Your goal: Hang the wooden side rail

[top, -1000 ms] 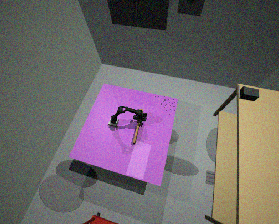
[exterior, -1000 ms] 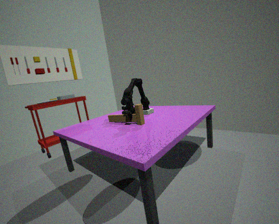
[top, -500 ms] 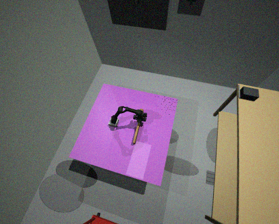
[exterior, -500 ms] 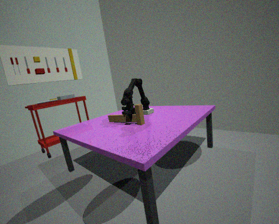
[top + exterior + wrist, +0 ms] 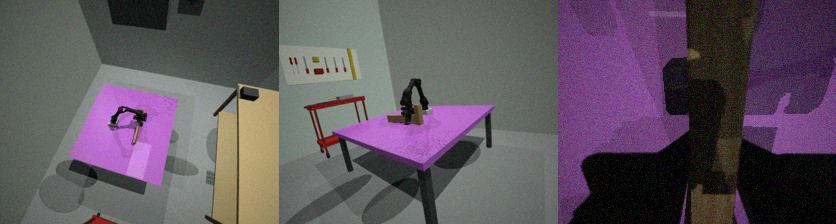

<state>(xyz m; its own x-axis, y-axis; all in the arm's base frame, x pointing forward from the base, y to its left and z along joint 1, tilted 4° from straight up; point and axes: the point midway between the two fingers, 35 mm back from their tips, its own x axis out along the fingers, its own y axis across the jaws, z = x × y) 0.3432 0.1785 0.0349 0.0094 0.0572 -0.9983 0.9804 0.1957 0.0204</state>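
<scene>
Now: gripper tip 20 mm past the wooden headboard post, 90 mm to the right of it and 50 mm below it.
</scene>
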